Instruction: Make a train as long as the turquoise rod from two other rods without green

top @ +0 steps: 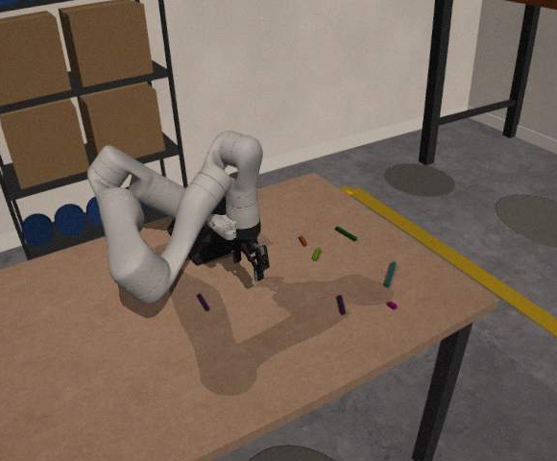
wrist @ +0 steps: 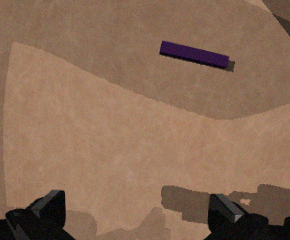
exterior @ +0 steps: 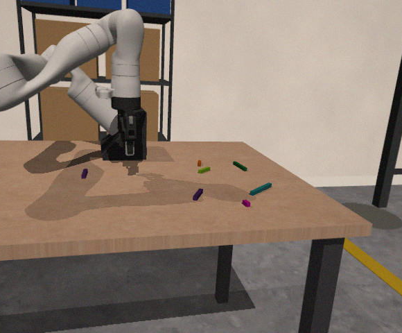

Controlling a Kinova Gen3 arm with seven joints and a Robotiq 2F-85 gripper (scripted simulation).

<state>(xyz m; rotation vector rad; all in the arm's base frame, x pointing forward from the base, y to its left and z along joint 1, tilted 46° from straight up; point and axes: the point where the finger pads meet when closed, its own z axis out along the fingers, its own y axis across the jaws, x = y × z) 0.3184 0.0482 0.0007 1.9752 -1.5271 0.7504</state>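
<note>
The orange rod lies 14 cm behind my hand, 23 cm to the left of it and 8 cm below it. From my hand the other things lie so: lime rod 7 cm behind, 23 cm to the left, 8 cm below; purple rod 2 cm behind, 12 cm to the right, 8 cm below; magenta rod 20 cm ahead, 28 cm to the left, 8 cm below.
</note>
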